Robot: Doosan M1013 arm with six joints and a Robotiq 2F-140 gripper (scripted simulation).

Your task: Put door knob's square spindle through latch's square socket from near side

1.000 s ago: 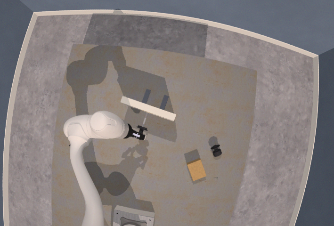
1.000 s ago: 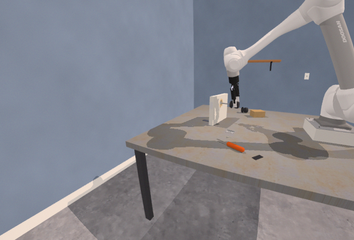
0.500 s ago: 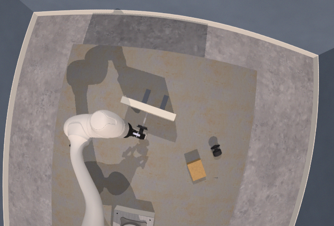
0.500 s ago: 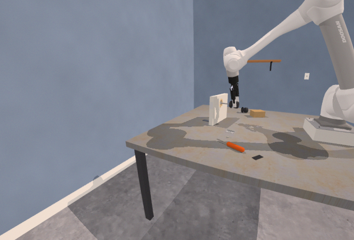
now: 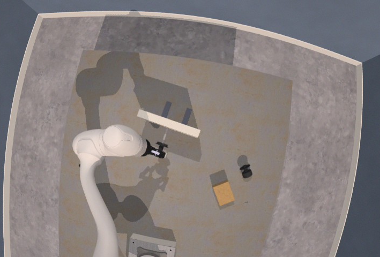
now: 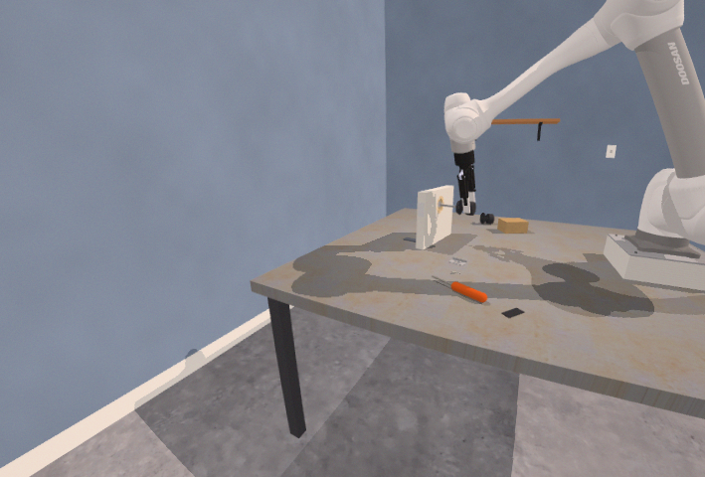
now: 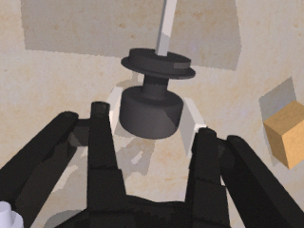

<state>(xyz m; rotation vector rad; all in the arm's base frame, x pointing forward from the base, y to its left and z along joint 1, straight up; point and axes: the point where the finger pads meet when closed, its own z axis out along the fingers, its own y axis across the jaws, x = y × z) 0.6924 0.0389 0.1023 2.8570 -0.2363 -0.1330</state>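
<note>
The latch socket lies 140 mm ahead of my hand, 30 mm to the right of it and 20 mm below it. Also, from my hand: tan block 380 mm to the right, 180 mm behind, 160 mm below; orange screwdriver 430 mm to the left, 180 mm below, 50 mm behind; pale wood door panel 140 mm ahead, 50 mm below, 30 mm to the right.
</note>
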